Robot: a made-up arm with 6 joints. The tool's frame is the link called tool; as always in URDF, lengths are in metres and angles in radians.
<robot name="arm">
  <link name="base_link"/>
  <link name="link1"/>
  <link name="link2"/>
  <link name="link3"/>
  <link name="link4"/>
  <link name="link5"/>
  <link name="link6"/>
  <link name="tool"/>
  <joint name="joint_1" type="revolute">
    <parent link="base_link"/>
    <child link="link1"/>
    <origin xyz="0 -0.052 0.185" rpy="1.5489 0.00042 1.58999"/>
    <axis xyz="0 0 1"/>
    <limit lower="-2.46" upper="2.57" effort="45" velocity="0.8"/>
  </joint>
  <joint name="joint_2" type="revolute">
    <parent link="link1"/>
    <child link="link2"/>
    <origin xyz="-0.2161 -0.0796 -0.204" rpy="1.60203 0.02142 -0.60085"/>
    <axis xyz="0 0 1"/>
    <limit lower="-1.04" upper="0.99" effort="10" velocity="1.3"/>
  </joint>
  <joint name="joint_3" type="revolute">
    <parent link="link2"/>
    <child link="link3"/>
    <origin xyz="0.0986 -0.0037 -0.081" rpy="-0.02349 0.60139 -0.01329"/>
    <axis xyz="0 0 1"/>
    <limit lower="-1.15" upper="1.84" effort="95" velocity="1.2"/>
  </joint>
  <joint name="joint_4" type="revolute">
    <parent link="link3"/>
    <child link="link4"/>
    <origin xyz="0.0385 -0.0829 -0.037" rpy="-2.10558 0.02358 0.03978"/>
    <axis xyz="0 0 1"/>
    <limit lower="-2.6" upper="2.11" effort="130" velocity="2.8"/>
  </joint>
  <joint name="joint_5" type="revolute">
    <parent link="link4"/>
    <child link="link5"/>
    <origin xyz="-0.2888 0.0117 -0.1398" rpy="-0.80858 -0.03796 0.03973"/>
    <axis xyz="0 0 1"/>
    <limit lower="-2.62" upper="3.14" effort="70" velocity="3.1"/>
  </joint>
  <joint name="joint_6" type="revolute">
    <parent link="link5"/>
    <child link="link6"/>
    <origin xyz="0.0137 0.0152 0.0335" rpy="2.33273 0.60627 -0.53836"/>
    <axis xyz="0 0 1"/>
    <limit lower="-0.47" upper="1.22" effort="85" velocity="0.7"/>
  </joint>
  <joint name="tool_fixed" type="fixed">
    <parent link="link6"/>
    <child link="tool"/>
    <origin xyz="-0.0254 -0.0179 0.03" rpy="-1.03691 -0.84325 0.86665"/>
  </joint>
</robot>
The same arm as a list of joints. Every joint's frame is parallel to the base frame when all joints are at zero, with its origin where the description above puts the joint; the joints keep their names.
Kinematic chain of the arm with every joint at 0, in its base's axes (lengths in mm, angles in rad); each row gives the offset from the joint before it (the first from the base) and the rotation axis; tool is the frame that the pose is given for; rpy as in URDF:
joint_1: xyz 0.0 -52.0 185.0 axis 0.999576 0.0192 0.021899
joint_2: xyz -198.0 -220.0 -84.0 axis -0.0023 -0.566116 -0.824323
joint_3: xyz -6.0 127.0 11.0 axis -z
joint_4: xyz -84.0 36.0 37.0 axis 0.860223 -0.020301 0.509514
joint_5: xyz -129.0 -286.0 -68.0 axis 0.22511 -0.080004 0.971043
joint_6: xyz -7.0 11.0 37.0 axis 0.265303 -0.662708 -0.700309
tool: xyz -16.0 -37.9 -13.0 rpy 1.0514 0.6167 -0.2464
Joint limits (rad, base to tool): -2.4600..2.5700 -1.0400..0.9900 -1.1500..1.8400 -2.6000..2.1100 -2.6200..3.1400 -0.4700..1.2200

